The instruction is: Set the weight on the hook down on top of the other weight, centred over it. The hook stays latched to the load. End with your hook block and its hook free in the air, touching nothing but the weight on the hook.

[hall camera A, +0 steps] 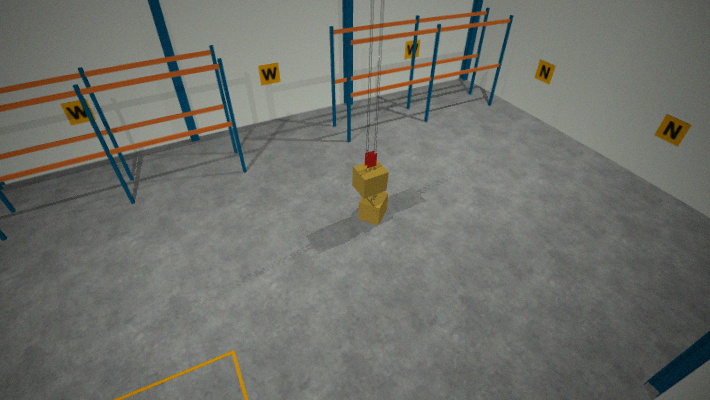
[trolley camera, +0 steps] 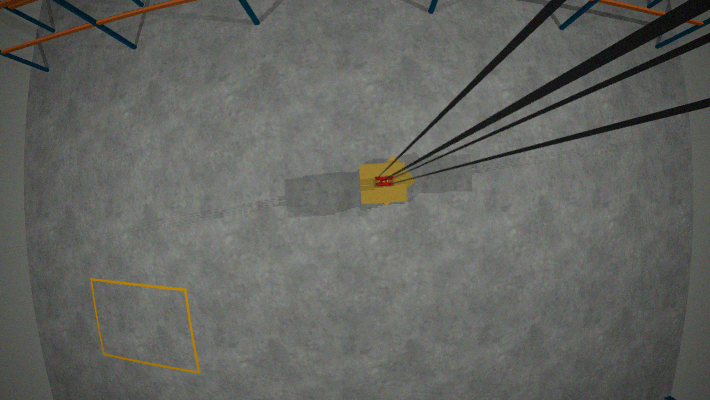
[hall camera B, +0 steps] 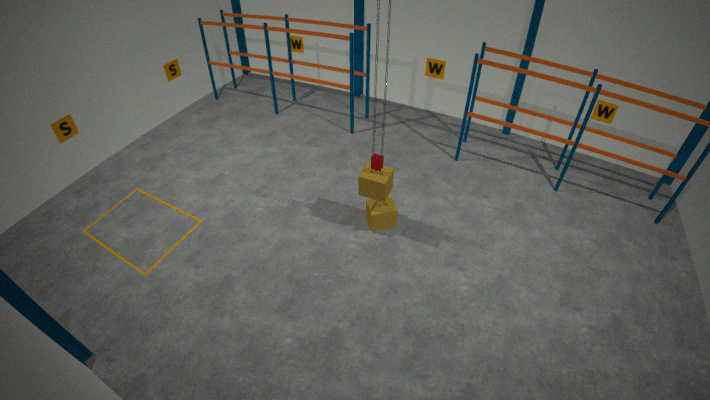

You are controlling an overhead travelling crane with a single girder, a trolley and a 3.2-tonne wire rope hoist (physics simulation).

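Observation:
My red hook block [hall camera A: 370, 159] [hall camera B: 377, 162] [trolley camera: 384, 181] hangs on its ropes, with its small hook latched to the upper yellow weight [hall camera A: 369, 186] [hall camera B: 375, 187] [trolley camera: 368, 197]. This weight hangs level, a little above the lower yellow weight [hall camera A: 371, 212] [hall camera B: 382, 220] [trolley camera: 410, 182], which stands on the floor. The lower weight's lug shows beneath it in both hall views. The two weights are turned differently. In the trolley view the upper one hides most of the lower one, whose corners stick out at the top, right and bottom. The gap looks small; its exact size is unclear.
Blue and orange racks stand along the W wall: one on the left [hall camera A: 232, 115] [hall camera B: 352, 110] and one on the right [hall camera A: 432, 74] [hall camera B: 572, 150] in the hall views. A yellow outlined square [hall camera A: 175, 375] [hall camera B: 114, 252] [trolley camera: 139, 284] is marked on the floor away from the weights.

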